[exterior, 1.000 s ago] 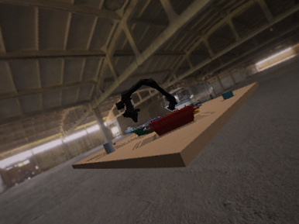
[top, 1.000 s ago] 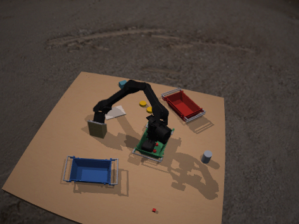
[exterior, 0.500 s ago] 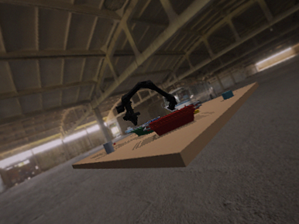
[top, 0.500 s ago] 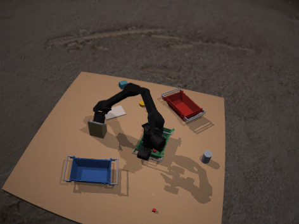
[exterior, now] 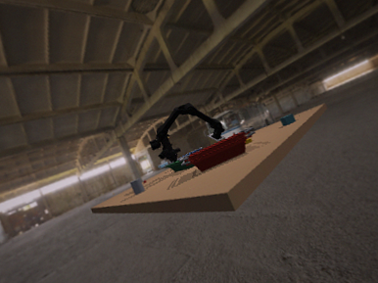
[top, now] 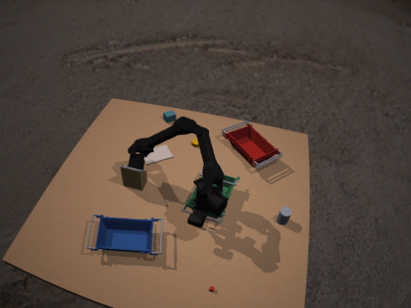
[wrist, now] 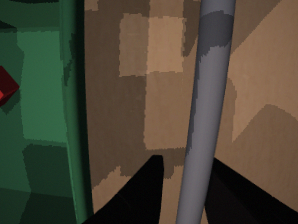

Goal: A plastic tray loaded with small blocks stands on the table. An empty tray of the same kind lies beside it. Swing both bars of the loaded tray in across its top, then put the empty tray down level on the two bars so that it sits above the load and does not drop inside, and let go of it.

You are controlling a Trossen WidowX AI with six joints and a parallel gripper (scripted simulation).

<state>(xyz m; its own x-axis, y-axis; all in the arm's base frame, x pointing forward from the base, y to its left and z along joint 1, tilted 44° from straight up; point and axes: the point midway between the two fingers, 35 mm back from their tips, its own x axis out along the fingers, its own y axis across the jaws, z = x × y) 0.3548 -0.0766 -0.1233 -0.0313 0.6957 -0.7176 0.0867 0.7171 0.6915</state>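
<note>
The blue tray is 280 mm behind my gripper tip, 190 mm to the right of it and 10 mm above it. From my gripper tip the other things lie so: grey cylinder (360 mm ahead, 120 mm to the left); then teal block (670 mm to the left, 360 mm behind, 20 mm below); then white sheet (350 mm to the left, 330 mm behind, 40 mm below).
</note>
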